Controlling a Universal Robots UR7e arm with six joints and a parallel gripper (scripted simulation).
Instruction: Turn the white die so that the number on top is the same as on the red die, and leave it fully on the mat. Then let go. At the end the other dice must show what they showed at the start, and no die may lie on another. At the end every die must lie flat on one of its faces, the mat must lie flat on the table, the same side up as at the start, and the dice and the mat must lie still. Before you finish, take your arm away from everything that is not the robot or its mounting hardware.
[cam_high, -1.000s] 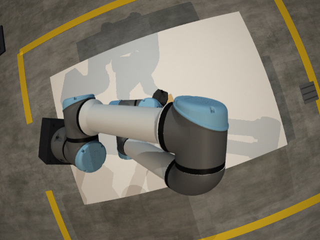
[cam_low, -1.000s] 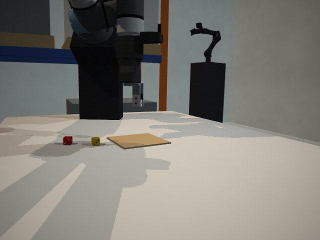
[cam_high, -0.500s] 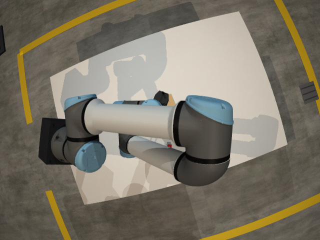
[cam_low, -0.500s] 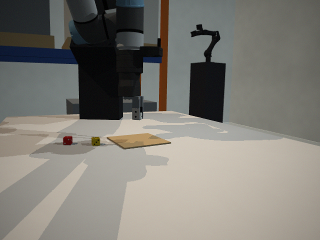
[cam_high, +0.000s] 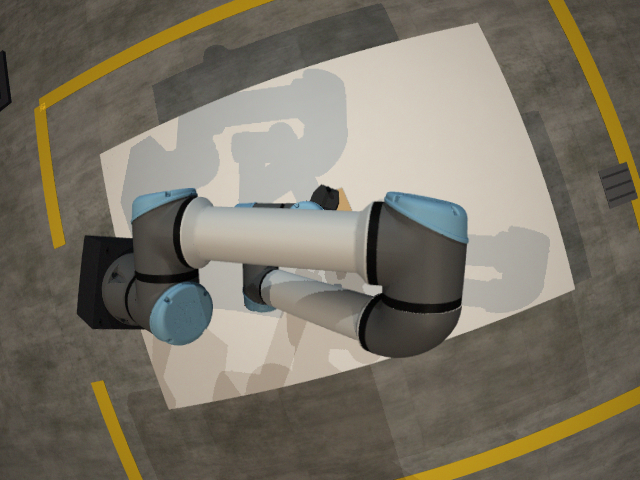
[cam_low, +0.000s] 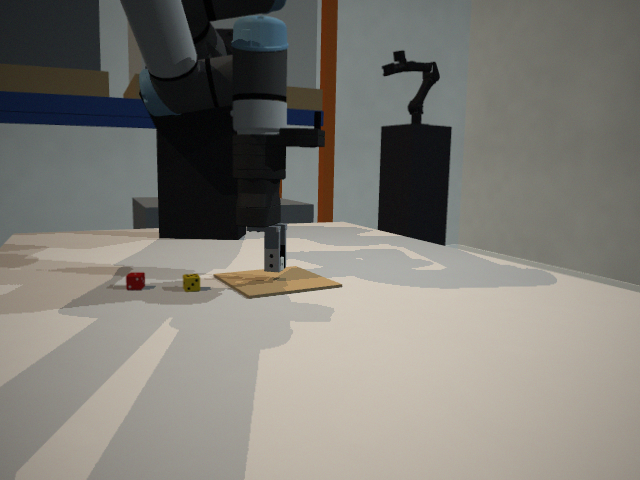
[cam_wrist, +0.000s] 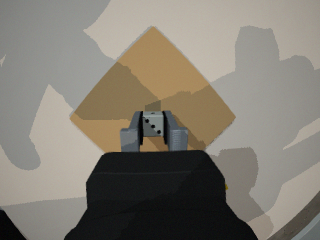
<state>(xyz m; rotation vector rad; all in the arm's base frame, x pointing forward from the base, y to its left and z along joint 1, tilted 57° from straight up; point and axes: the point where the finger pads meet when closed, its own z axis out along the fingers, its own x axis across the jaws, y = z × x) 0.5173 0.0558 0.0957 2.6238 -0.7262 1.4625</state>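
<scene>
Right now my hand is 30 mm above the tan mat. From my hand the other things lie so: yellow die (120 mm to the right, 30 mm below); then red die (40 mm behind, 190 mm to the right, 30 mm below); then white die (10 mm below).
</scene>
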